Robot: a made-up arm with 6 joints.
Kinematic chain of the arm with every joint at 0, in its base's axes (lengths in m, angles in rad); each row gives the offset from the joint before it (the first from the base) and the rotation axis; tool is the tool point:
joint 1: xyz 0 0 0.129 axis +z
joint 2: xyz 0 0 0 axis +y
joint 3: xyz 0 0 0.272 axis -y
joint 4: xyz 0 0 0 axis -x
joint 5: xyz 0.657 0 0 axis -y
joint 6: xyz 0 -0.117 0 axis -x
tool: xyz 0 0 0
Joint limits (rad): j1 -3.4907..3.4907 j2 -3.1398..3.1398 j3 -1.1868..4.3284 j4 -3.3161..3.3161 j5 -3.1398..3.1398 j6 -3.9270..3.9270
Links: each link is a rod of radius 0.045 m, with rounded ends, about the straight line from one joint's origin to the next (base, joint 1, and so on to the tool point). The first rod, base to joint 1, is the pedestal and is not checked.
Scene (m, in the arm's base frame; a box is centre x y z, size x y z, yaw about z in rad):
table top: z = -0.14
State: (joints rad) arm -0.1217 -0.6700 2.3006 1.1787 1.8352 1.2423
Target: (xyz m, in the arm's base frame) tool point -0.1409 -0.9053 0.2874
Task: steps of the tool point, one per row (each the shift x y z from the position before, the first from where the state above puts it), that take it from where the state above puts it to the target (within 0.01 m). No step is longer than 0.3 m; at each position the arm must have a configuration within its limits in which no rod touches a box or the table.
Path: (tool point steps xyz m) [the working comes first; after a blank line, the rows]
Joints at the target: 1.3482 -1.1852 1.7223 1.0083 1.8352 1.2423
Straight joint move there: clear.

1: -0.0004 -0.2513 -0.0085
2: 0.0773 -0.2450 -0.0106
3: 0.1506 -0.2141 -0.0122
4: 0.2116 -0.1612 -0.0138
5: 0.2540 -0.0907 -0.0150

